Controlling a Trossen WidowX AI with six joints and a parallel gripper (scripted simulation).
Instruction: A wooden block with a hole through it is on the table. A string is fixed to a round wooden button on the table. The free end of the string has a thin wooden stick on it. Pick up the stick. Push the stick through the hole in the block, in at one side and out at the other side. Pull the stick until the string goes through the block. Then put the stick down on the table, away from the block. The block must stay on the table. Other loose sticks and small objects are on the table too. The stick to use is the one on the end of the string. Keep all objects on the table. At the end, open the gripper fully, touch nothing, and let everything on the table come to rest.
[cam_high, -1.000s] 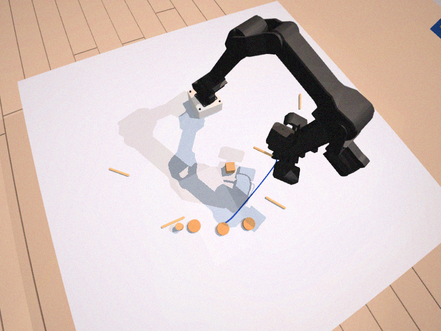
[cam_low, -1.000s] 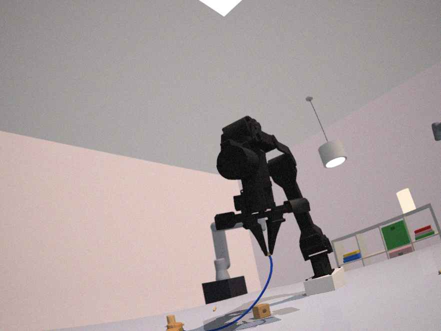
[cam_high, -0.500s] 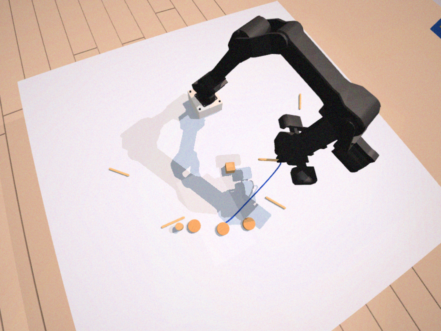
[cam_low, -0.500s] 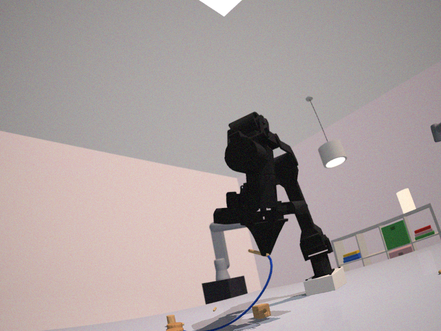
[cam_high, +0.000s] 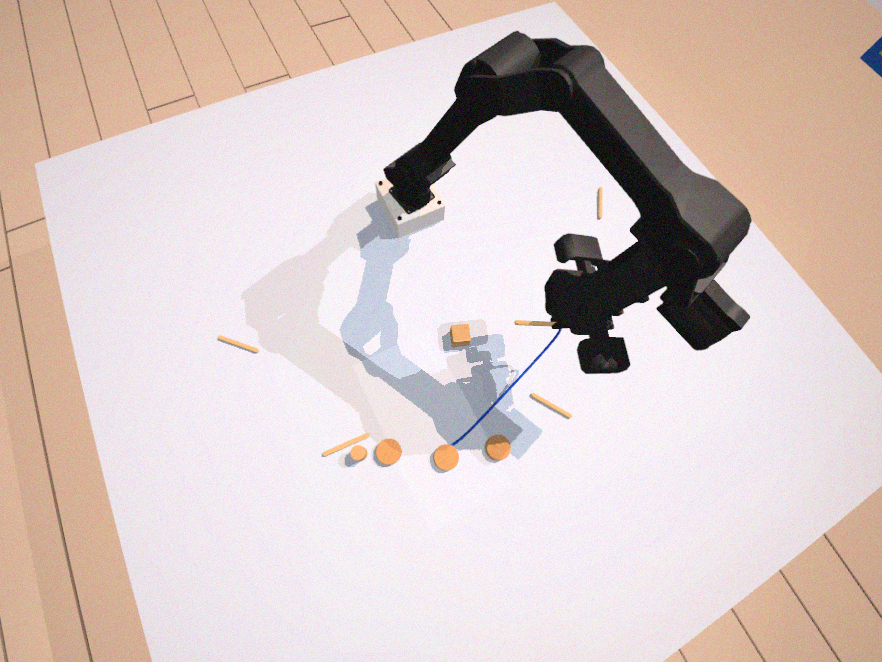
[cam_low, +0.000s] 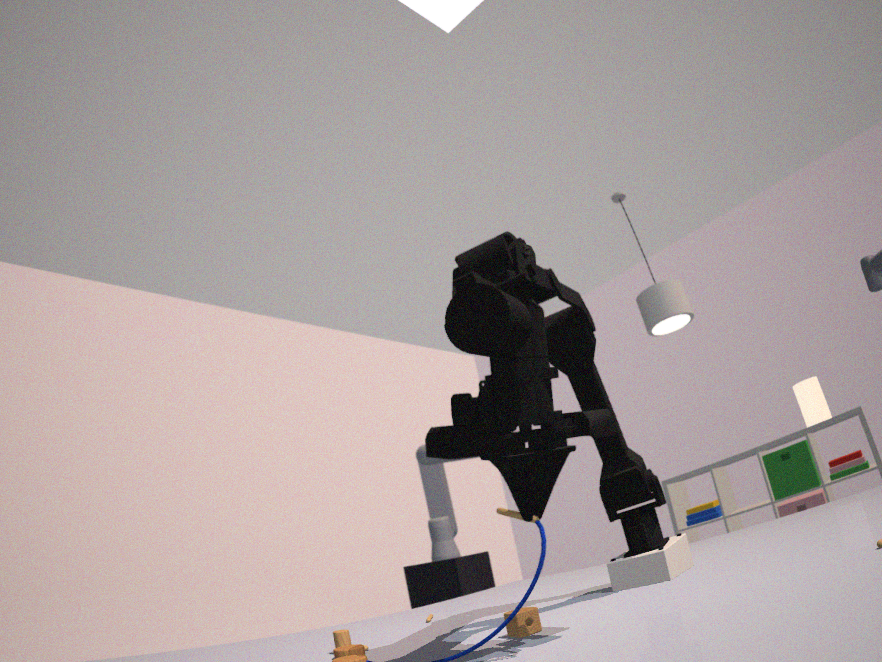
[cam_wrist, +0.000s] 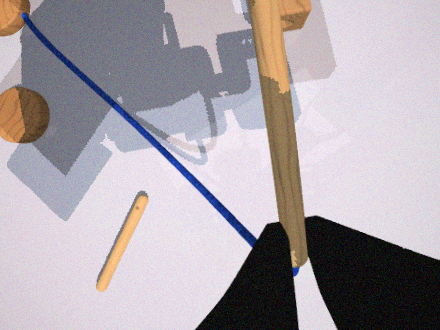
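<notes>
The wooden block is 12 cm below my gripper tip, 10 cm behind it and 8 cm to the right of it. From my gripper tip the other things lie so: round wooden button: 23 cm to the right, 13 cm below, 5 cm ahead; thin stick: 1 cm to the right, 1 cm behind, 1 cm above.
</notes>
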